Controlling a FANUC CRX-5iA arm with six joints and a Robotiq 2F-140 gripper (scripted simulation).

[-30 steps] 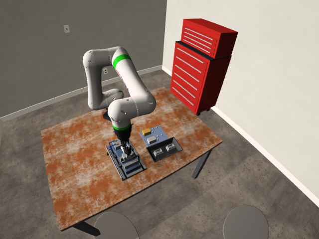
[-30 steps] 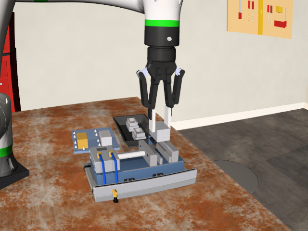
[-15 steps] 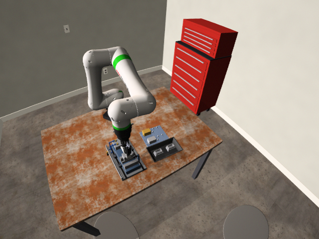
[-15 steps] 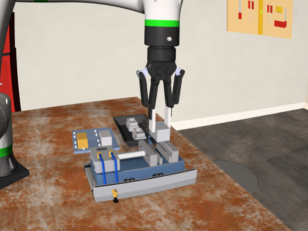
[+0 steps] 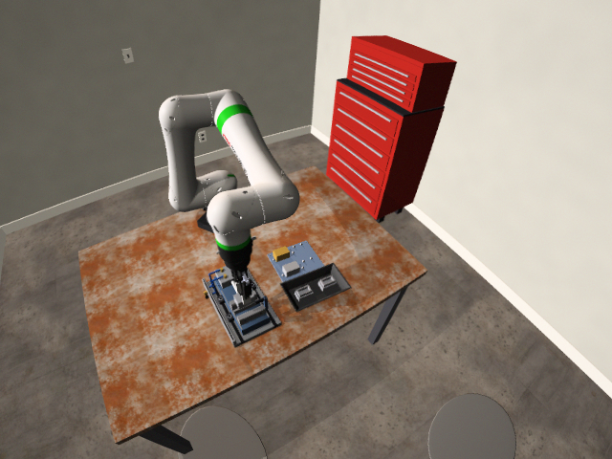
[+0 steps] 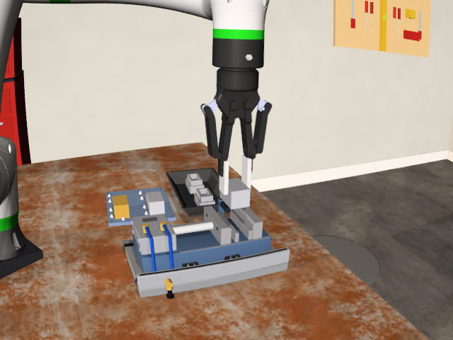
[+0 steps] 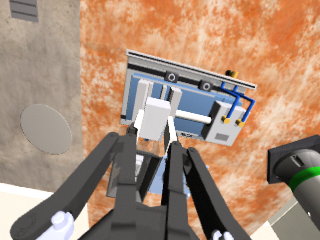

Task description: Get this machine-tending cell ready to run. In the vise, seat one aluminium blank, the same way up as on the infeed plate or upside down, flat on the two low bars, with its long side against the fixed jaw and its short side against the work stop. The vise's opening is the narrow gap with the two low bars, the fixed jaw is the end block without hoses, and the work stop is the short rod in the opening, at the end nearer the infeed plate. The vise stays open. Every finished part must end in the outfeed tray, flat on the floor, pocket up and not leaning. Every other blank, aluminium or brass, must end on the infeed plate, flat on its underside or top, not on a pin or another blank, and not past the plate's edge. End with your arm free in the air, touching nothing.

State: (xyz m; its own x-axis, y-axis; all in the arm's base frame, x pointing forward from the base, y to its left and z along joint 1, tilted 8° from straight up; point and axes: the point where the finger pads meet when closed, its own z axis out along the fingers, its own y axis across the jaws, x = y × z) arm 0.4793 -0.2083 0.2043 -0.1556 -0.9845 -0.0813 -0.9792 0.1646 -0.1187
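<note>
The vise is 14 cm below my hand, 7 cm behind it and 2 cm to the left of it. Round my hand: brass blank 28 cm to the left, 16 cm below, 16 cm behind.
</note>
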